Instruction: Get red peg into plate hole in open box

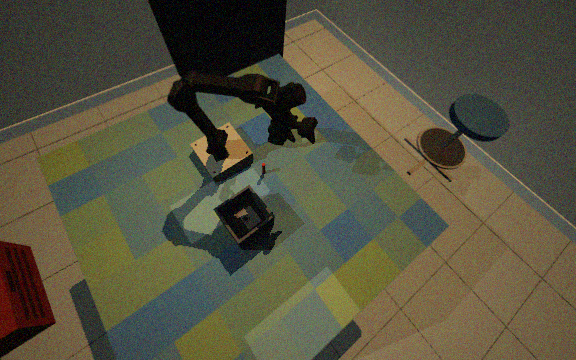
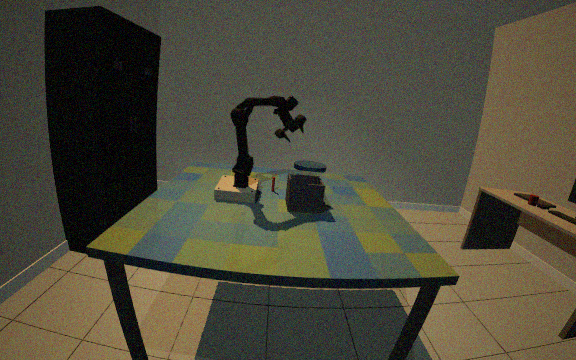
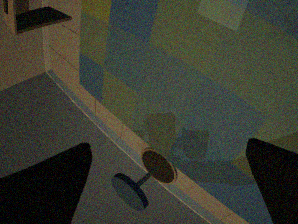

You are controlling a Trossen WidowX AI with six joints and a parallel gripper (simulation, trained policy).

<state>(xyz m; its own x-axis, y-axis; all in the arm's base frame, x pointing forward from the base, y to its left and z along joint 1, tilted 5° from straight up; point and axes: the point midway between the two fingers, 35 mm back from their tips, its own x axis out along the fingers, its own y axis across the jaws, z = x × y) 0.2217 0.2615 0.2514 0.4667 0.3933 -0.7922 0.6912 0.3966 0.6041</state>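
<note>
My gripper tip is now 260 mm above the red peg, 110 mm to the left of it and 90 mm past it.
</note>
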